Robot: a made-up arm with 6 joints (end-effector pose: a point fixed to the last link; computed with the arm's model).
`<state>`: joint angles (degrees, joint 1 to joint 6).
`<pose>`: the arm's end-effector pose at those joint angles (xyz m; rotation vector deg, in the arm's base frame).
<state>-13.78 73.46 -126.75 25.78 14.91 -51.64</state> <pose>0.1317 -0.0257 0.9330 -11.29 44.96 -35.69</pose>
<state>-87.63 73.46 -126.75 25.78 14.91 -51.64</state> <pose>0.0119 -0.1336 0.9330 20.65 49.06 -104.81</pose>
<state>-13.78 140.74 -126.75 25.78 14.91 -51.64</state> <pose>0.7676 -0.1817 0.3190 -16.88 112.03 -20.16</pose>
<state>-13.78 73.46 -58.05 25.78 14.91 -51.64</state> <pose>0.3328 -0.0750 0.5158 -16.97 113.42 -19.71</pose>
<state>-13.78 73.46 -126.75 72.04 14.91 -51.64</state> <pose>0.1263 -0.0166 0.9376 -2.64 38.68 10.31</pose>
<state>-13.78 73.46 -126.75 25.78 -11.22 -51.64</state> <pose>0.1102 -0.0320 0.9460 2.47 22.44 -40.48</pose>
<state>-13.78 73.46 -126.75 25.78 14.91 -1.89</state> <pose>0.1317 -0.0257 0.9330 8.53 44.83 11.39</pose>
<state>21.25 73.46 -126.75 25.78 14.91 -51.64</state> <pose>0.1226 0.0545 0.9330 -23.88 38.80 -2.55</pose>
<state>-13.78 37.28 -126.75 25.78 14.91 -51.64</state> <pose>-0.3515 0.0928 0.8580 -7.53 8.41 -39.77</pose>
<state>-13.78 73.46 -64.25 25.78 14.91 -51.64</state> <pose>0.3364 -0.0759 0.5603 -16.55 107.32 -21.65</pose>
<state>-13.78 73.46 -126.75 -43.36 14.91 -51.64</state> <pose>0.1256 -0.0412 0.9344 -23.40 45.37 -105.56</pose>
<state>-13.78 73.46 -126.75 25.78 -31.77 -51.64</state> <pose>0.0903 -0.0356 0.9486 13.08 4.43 -43.19</pose>
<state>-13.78 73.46 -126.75 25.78 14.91 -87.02</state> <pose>0.1317 -0.0257 0.9330 -25.63 41.35 -69.00</pose>
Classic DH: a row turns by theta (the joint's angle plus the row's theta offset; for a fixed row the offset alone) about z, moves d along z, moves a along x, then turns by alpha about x. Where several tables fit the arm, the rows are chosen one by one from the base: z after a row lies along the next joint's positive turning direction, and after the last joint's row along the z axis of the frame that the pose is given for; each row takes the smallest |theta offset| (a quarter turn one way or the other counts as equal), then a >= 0, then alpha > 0; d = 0 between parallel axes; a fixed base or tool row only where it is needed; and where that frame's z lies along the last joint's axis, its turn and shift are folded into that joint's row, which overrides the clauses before.
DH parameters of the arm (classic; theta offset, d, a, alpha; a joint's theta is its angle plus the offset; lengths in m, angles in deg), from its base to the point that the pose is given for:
joint 1: 0 0.134 0 -90
joint 2: 7.77 0 -0.4441 0
joint 3: 77.24 0 -0.031 90
joint 4: 0 0.3571 0 -90
joint 5: 0 0 0 90
joint 6: 0 0.0572 0 0

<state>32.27 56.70 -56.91 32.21 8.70 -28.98</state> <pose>0.1822 0.1205 0.5958 -27.23 89.66 30.86</pose>
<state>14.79 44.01 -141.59 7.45 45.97 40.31</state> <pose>-0.3413 -0.0846 0.8724 3.95 34.96 60.04</pose>
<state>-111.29 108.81 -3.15 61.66 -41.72 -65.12</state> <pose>-0.0940 -0.1489 0.1292 -118.51 -92.09 37.55</pose>
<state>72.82 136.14 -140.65 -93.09 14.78 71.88</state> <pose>0.2385 0.7221 0.4950 -50.38 63.92 32.49</pose>
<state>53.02 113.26 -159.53 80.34 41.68 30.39</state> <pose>0.2467 0.3900 0.8418 -20.26 86.12 155.88</pose>
